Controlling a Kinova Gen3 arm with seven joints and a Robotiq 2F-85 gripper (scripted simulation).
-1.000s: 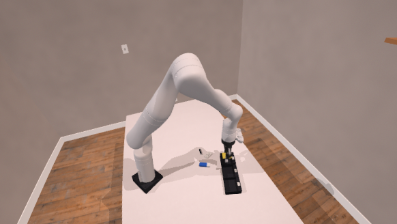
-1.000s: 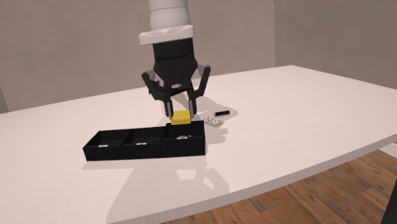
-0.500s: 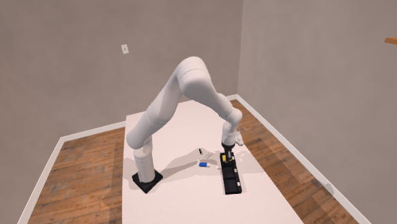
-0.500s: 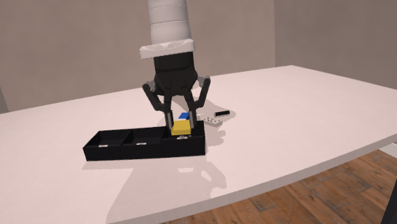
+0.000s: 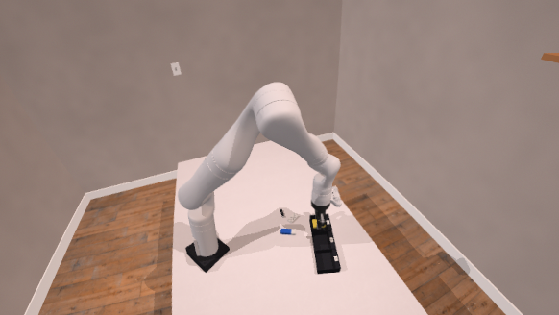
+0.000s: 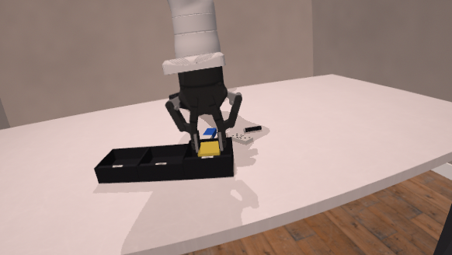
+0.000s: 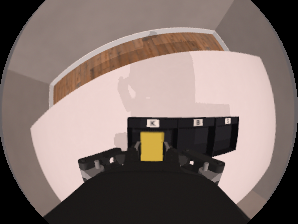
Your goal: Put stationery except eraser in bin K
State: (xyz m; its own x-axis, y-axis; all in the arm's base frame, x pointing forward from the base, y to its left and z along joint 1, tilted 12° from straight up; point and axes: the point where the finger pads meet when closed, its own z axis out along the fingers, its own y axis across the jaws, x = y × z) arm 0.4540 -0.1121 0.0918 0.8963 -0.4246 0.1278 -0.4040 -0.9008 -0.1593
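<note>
Right now my hand is 20 mm above the yellow pad. Round my hand: blue block 120 mm behind, 40 mm to the left, 40 mm below; then white domino 100 mm to the left, 70 mm behind, 40 mm below; then white-grey thing 30 mm below.
</note>
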